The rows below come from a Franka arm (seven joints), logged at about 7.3 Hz.
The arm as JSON. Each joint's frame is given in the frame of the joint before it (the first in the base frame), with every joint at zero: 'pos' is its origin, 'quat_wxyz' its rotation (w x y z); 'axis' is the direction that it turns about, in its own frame. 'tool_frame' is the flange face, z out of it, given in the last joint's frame.
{
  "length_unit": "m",
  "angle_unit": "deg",
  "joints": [
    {
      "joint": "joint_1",
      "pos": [
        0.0,
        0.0,
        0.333
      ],
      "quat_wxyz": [
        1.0,
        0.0,
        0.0,
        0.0
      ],
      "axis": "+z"
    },
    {
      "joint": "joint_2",
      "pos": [
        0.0,
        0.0,
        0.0
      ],
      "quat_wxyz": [
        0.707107,
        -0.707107,
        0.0,
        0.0
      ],
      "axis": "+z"
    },
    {
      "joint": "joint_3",
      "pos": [
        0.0,
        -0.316,
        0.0
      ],
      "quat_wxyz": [
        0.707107,
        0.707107,
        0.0,
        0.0
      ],
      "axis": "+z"
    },
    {
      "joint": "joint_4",
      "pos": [
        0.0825,
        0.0,
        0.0
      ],
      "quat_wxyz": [
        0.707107,
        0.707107,
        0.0,
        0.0
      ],
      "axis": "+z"
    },
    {
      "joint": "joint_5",
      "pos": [
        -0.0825,
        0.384,
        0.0
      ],
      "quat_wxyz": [
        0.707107,
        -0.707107,
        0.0,
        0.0
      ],
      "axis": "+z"
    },
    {
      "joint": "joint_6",
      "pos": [
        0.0,
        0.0,
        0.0
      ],
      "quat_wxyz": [
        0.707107,
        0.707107,
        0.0,
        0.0
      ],
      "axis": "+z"
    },
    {
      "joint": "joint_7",
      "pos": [
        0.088,
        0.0,
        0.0
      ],
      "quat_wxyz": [
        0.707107,
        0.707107,
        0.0,
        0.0
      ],
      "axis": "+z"
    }
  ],
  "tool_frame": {
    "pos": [
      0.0,
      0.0,
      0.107
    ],
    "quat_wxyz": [
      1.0,
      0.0,
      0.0,
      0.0
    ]
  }
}
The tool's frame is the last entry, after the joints.
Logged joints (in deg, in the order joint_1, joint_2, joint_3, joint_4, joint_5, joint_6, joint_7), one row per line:
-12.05, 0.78, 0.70, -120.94, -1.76, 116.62, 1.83
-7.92, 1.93, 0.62, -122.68, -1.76, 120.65, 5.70
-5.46, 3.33, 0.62, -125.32, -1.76, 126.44, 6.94
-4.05, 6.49, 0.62, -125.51, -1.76, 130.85, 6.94
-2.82, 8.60, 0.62, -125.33, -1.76, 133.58, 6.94
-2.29, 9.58, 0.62, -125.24, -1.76, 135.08, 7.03
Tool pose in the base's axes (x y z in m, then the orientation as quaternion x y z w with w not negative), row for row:
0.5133, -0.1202, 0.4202, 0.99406, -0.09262, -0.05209, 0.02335
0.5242, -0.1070, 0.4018, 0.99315, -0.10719, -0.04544, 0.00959
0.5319, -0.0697, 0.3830, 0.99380, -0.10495, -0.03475, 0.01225
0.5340, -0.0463, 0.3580, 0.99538, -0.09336, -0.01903, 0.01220
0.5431, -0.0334, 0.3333, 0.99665, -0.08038, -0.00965, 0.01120
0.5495, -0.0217, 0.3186, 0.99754, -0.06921, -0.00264, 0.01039
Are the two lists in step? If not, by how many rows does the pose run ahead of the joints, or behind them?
The pose runs 1 row behind the joints: the pose in row i belongs to the joints in row i - 1.
